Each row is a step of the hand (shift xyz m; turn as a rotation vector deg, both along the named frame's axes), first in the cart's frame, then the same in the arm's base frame.
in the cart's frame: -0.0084 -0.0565 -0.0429 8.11 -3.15 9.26
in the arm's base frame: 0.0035 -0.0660 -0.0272 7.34 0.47 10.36
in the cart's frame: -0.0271 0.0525 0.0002 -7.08 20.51 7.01
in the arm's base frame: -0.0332 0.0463 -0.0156 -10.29 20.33 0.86
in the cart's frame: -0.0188 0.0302 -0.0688 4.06 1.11 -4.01
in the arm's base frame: -0.0145 0.0091 -0.0755 4.32 0.67 -3.83
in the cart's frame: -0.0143 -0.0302 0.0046 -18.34 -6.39 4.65
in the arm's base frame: -0.0109 -0.0299 0.0112 -17.82 -7.68 4.72
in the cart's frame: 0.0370 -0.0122 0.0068 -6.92 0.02 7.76
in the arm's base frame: 0.0372 -0.0045 0.0126 -7.70 0.92 6.93
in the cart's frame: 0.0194 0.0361 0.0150 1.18 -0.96 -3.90
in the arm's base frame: 0.0130 0.0411 0.0065 1.72 -1.71 -3.41
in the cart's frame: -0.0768 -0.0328 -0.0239 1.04 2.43 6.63
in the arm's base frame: -0.0690 -0.0487 -0.0204 -0.02 4.12 5.83
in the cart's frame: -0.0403 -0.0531 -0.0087 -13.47 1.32 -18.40
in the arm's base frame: -0.0322 -0.0590 0.0023 -11.38 -5.28 -19.09
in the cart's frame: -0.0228 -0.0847 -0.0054 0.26 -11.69 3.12
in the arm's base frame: -0.0115 -0.0858 0.0151 1.34 -10.38 6.07
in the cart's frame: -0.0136 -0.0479 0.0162 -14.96 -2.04 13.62
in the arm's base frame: -0.0093 -0.0439 0.0270 -16.03 -0.79 12.48
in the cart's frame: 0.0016 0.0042 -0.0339 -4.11 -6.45 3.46
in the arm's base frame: 0.0049 -0.0041 -0.0336 -3.65 -5.93 4.69
